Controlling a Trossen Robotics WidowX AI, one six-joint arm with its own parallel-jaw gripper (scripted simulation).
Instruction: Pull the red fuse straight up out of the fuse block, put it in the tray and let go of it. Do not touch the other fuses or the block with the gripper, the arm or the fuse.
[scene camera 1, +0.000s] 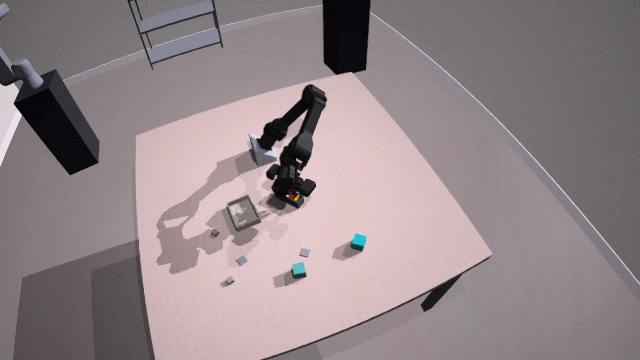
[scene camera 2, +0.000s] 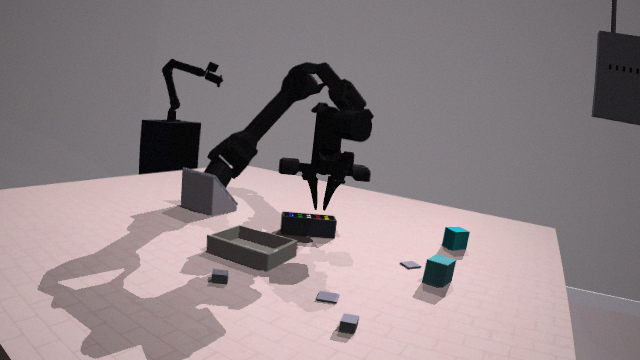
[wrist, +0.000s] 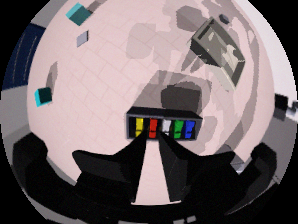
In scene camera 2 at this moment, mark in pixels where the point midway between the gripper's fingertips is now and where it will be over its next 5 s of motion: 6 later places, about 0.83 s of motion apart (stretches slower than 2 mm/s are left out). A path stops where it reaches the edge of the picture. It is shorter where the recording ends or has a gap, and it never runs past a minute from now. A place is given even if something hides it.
My gripper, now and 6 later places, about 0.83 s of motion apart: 319, 209; 318, 215; 317, 219; 318, 214; 319, 208; 319, 202; 314, 192
